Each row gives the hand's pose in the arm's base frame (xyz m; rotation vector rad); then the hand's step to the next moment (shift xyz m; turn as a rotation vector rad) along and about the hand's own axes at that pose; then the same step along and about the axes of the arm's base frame.
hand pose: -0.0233 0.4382 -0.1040 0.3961 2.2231 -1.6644
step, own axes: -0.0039 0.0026 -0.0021 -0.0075 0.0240 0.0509
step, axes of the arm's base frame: 0.0044 0.0027 -0.0001 0.0217 -0.0424 -0.0309
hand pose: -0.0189 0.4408 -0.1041 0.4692 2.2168 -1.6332
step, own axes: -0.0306 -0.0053 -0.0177 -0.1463 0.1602 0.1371
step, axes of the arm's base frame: 0.0232 0.0136 0.0235 0.2139 -0.0947 -0.1054
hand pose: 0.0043 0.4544 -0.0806 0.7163 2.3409 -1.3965
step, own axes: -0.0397 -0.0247 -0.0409 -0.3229 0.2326 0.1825
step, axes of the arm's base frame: 0.0178 0.0162 0.0572 0.4012 -0.1510 -0.0891
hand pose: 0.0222 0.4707 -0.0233 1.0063 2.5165 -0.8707
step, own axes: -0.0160 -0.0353 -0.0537 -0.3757 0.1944 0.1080
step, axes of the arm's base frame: -0.0158 0.0054 0.0641 0.4087 -0.1533 0.0096
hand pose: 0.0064 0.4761 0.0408 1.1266 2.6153 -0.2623
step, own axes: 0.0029 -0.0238 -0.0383 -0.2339 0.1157 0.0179
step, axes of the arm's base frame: -0.0264 -0.0037 0.0365 0.2415 -0.0856 0.0528
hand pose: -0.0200 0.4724 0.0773 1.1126 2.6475 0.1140
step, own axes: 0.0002 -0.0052 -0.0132 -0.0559 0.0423 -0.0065
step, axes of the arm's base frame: -0.0073 -0.0031 0.0117 0.0649 -0.0098 0.0255
